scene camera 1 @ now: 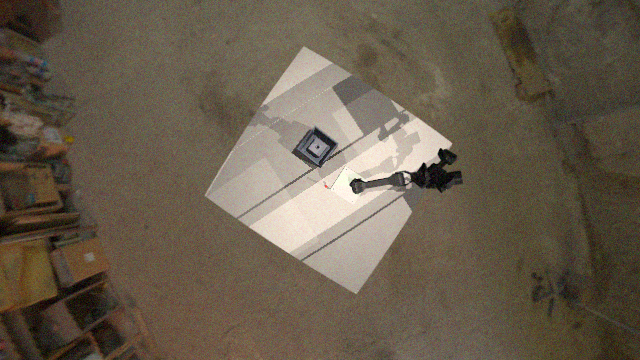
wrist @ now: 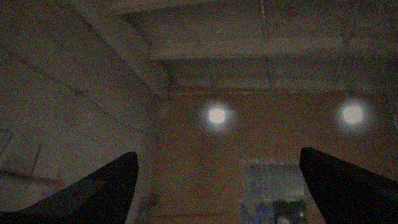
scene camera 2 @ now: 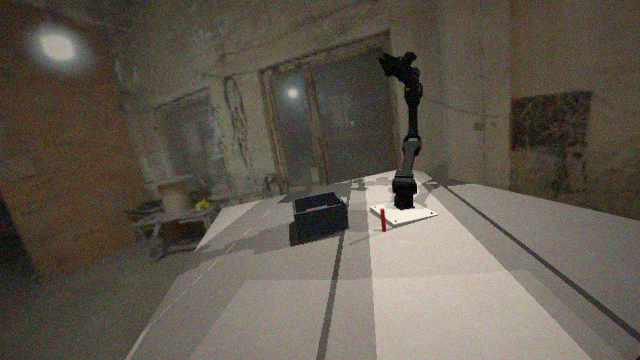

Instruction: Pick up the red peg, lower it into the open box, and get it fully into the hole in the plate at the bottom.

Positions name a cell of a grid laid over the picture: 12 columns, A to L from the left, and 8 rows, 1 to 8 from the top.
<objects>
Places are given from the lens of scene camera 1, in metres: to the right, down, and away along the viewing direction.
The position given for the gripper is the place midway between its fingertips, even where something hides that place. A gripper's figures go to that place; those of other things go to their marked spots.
gripper (scene camera 1: I4): 0.41, -0.09, 0.68
box (scene camera 1: G4): 0.08, -0.24, 1.32
</objects>
